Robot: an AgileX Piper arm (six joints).
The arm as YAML. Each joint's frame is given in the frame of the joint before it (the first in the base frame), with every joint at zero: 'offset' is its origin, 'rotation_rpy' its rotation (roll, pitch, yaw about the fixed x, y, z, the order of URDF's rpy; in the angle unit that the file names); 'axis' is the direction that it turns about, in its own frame. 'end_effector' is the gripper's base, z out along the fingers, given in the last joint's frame.
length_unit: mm
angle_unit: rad
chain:
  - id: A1
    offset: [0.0, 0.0, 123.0]
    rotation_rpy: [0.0, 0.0, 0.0]
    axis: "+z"
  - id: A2
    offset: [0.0, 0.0, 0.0]
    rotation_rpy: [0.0, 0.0, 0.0]
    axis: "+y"
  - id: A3
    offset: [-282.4, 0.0, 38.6]
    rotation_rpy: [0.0, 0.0, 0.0]
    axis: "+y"
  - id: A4
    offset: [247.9, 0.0, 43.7]
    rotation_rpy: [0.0, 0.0, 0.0]
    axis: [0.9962, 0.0, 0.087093]
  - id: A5
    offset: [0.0, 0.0, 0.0]
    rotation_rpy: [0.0, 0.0, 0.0]
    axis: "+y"
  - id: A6
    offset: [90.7, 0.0, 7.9]
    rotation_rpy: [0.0, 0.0, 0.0]
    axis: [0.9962, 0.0, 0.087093]
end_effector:
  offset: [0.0, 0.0, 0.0]
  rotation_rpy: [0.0, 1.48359, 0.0]
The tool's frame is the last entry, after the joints.
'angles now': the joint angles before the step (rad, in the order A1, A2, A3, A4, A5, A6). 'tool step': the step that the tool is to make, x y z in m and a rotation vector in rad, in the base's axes. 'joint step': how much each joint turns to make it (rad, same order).
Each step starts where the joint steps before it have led.
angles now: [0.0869 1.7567 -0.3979 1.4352 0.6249 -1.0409]
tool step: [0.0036 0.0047 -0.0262 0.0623 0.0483 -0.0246]
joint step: [0.0000 0.1589 -0.0086 0.1831 0.0546 -0.1814]
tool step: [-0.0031 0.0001 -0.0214 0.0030 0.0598 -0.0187]
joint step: [0.0001 0.1112 -0.0011 0.0808 0.0108 -0.0791]
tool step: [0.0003 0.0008 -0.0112 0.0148 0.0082 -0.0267]
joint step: [-0.0001 0.0634 -0.0021 0.0871 0.0243 -0.0790]
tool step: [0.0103 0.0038 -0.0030 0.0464 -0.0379 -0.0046]
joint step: [0.0003 0.0343 -0.0337 0.0381 0.0517 -0.0463]
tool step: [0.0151 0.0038 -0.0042 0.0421 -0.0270 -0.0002]
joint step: [-0.0004 0.0403 -0.0589 0.0009 0.0413 -0.0023]
